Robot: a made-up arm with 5 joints.
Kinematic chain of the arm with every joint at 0, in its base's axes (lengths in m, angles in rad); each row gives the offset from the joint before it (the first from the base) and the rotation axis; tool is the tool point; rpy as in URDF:
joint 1: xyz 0.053 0 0.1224 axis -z
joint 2: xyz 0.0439 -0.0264 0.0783 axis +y
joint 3: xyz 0.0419 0 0.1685 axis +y
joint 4: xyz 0.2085 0 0.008 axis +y
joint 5: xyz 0.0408 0.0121 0 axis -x
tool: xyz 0 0 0 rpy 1.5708 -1.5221 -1.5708
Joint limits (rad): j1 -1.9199..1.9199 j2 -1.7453..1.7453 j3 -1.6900..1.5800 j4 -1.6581..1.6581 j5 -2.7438..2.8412
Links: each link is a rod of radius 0.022 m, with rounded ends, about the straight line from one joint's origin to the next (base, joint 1, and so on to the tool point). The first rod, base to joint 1, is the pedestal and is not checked.
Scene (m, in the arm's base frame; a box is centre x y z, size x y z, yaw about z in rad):
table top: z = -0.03
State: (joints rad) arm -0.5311 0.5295 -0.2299 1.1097 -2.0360
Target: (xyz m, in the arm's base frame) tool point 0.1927 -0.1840 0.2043
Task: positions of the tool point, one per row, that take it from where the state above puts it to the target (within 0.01 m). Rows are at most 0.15 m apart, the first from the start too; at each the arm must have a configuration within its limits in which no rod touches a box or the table.
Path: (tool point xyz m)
1: 0.3945 0.0735 0.2256
2: 0.3748 -0.0224 0.2204
3: 0.3287 -0.1012 0.2151
4: 0.2647 -0.1562 0.2098
5: 0.1927 -0.1840 0.2043

